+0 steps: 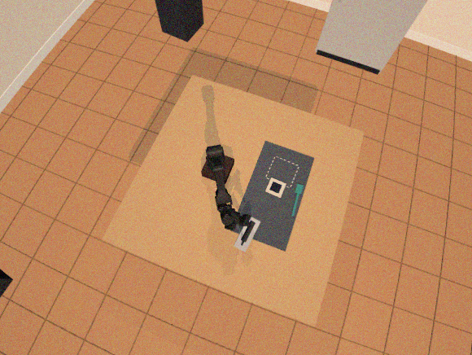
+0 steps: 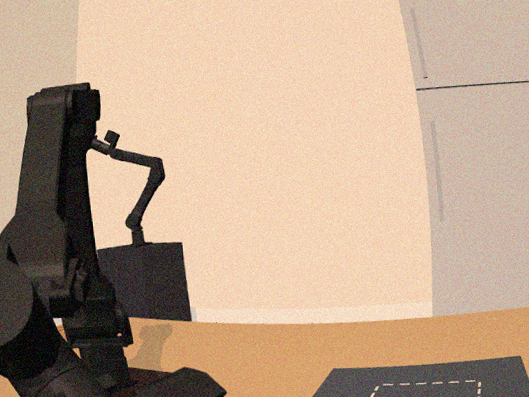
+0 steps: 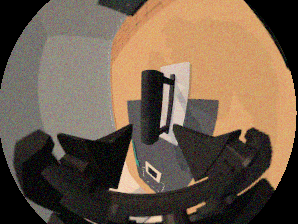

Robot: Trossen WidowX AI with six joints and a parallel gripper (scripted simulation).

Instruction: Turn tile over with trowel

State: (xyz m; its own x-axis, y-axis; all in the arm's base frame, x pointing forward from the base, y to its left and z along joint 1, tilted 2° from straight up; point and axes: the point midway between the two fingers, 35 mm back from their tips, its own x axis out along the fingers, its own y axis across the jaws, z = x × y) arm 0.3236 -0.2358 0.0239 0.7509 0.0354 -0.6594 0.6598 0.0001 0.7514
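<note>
Right now my gripper tip is 290 mm to the right of the dark grey mat, 100 mm above it and 50 mm short of it. From my gripper tip the other things lie so: tile: 320 mm to the left, 80 mm below, 40 mm ahead; teal long-handled tool: 330 mm to the left, 180 mm ahead, 80 mm below.
</note>
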